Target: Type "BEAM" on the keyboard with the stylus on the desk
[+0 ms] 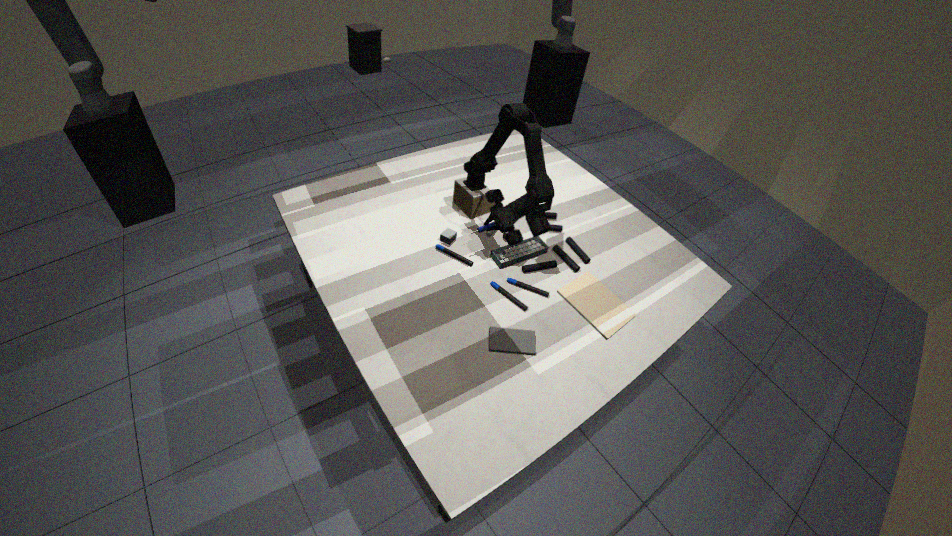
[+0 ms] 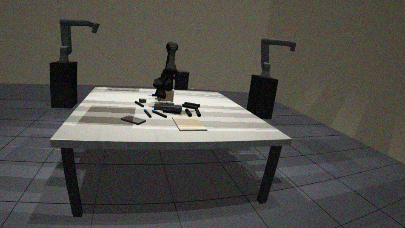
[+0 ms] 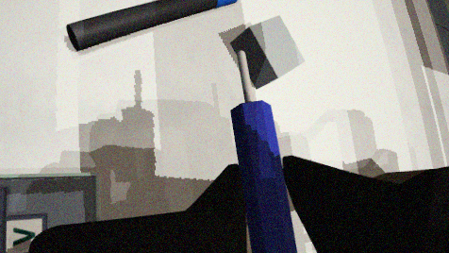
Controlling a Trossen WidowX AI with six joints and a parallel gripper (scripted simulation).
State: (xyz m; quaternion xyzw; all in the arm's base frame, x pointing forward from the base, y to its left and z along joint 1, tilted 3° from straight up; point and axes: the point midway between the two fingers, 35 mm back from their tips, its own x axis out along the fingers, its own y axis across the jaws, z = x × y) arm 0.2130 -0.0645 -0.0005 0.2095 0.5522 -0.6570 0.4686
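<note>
Right now my gripper tip is 50 mm to the left of the stylus tip. The rest, counted from my gripper tip: grey pad: 370 mm ahead, 140 mm to the right, 70 mm below; stylus: 10 mm to the right; grey cube: 80 mm behind, 90 mm to the right, 60 mm below.
</note>
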